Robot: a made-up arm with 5 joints. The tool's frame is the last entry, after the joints.
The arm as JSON. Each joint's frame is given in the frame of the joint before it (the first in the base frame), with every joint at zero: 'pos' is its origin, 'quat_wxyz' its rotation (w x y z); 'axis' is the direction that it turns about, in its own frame. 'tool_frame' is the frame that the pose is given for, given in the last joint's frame.
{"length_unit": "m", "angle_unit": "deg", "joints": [
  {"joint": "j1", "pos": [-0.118, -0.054, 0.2], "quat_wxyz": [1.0, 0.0, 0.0, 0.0], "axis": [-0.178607, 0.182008, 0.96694]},
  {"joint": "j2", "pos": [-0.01, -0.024, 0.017], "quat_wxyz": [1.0, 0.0, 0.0, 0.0], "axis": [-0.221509, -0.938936, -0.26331]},
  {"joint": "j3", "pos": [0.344, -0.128, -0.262], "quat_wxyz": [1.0, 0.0, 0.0, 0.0], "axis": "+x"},
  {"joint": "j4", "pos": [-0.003, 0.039, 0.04], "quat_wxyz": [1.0, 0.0, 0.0, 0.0], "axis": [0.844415, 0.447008, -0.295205]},
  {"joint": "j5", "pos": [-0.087, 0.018, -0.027], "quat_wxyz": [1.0, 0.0, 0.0, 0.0], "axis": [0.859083, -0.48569, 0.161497]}
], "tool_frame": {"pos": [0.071, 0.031, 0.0], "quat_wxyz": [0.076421, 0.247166, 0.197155, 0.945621]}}
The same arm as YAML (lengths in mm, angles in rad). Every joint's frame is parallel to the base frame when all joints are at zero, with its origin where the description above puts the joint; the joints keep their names.
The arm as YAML. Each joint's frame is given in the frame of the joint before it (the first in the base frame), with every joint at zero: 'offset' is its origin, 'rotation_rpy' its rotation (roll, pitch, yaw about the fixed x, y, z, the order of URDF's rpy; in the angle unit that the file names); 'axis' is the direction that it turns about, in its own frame. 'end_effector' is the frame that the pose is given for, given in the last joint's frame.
length_unit: mm
angle_unit: rad
chain:
  - id: j1
    offset: [-118.0, -54.0, 200.0]
    rotation_rpy: [0.0, 0.0, 0.0]
    axis: [-0.178607, 0.182008, 0.96694]
  - id: j2
    offset: [-10.0, -24.0, 17.0]
    rotation_rpy: [0.0, 0.0, 0.0]
    axis: [-0.221509, -0.938936, -0.26331]
  - id: j3
    offset: [344.0, -128.0, -262.0]
    rotation_rpy: [0.0, 0.0, 0.0]
    axis: [1.0, 0.0, 0.0]
  - id: j4
    offset: [-3.0, 39.0, 40.0]
    rotation_rpy: [0.0, 0.0, 0.0]
    axis: [0.844415, 0.447008, -0.295205]
  - id: j5
    offset: [-87.0, 18.0, -27.0]
    rotation_rpy: [0.0, 0.0, 0.0]
    axis: [0.859083, -0.48569, 0.161497]
end_effector:
  offset: [71.0, 31.0, 0.0]
  rotation_rpy: [0.4742, -0.4526, 2.8691]

